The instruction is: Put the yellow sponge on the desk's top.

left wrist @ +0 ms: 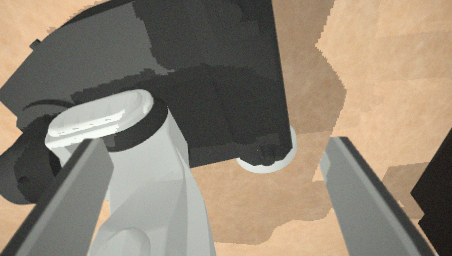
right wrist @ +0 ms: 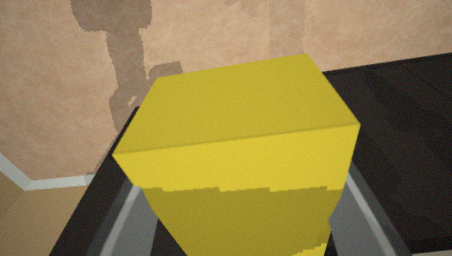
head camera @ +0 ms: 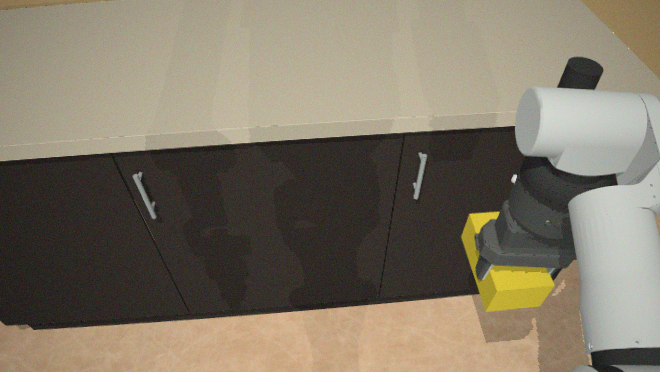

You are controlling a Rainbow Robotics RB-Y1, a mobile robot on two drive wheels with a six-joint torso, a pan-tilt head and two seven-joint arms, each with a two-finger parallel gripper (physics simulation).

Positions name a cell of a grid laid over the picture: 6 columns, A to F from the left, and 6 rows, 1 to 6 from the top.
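My left gripper is out of frame in the right wrist view, and in the head camera view it is out of frame too. In the left wrist view my right gripper is out of frame, and a yellow sponge is out of frame in the left wrist view as well. I can see my left gripper in the left wrist view (C4). My right gripper appears in the right wrist view (D4), and it is visible in the head camera view (E5). The yellow sponge I see in the right wrist view (D4), and the sponge is there in the head camera view (E5) too.
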